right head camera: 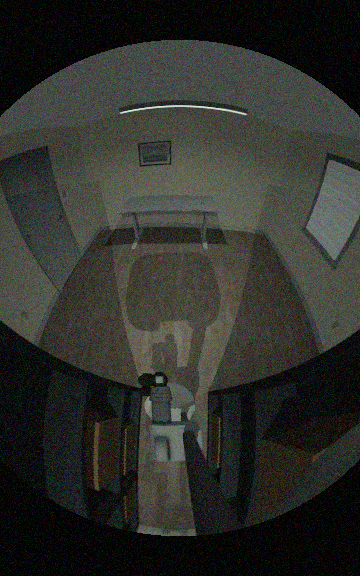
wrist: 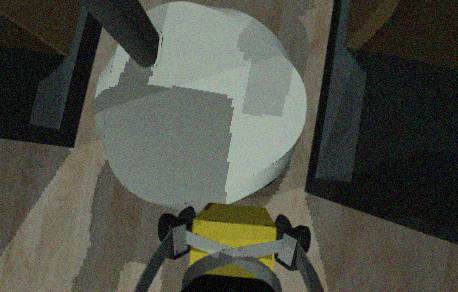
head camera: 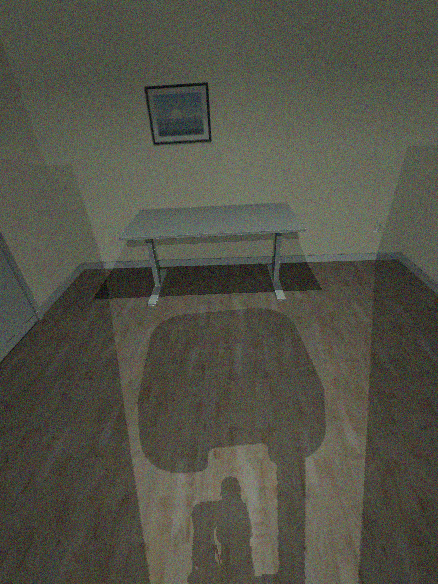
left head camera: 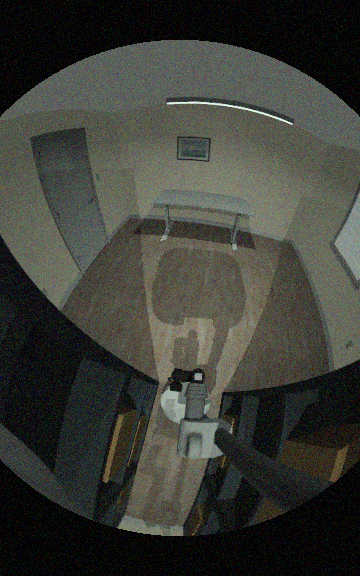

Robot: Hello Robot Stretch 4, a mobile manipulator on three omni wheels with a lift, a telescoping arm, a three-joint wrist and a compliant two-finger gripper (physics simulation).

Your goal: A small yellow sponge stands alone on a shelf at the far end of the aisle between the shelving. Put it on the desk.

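Places are measured from the robot's base along level axes (x up, y back, z right), in centimetres.
Pixels of known places: gripper, fingertip midpoint: [wrist: 234,227]; robot's base at its link origin: [right head camera: 170,404] [wrist: 206,118] [left head camera: 184,400].
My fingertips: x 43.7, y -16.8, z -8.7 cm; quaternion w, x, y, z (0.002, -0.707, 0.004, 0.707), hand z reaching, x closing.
Observation:
Ahead of a thing's pixels: the offset from my fingertips to its top centre. "spot": to the spot under its first point. Level surfaces: height alone.
The yellow sponge {dx +3.9, dy -1.1, dz -0.1 cm} [wrist: 234,217] is between the two fingertips of my gripper [wrist: 234,227] in the wrist view, with a pad pressed on each side. The gripper is shut on it and holds it in the air, beside my round white base. The desk {dx +25.6 cm} [head camera: 215,221] [left head camera: 205,201] [right head camera: 167,205] has a pale grey top and two metal legs. It stands ahead against the far wall, across the floor and well away from the gripper. No objects show on its top. The head views do not show the sponge.
Dark shelving [left head camera: 100,395] [right head camera: 65,425] [wrist: 343,110] stands close on both sides of my white base [wrist: 270,135], with brown boxes {spot: dx +32.0, dy +42.5, dz -23.4 cm} [left head camera: 116,445] [right head camera: 105,450] on it. Ahead are a framed picture [head camera: 180,114], a door [left head camera: 70,195] at the left and a window [right head camera: 334,207] at the right. Shadows lie on the floor.

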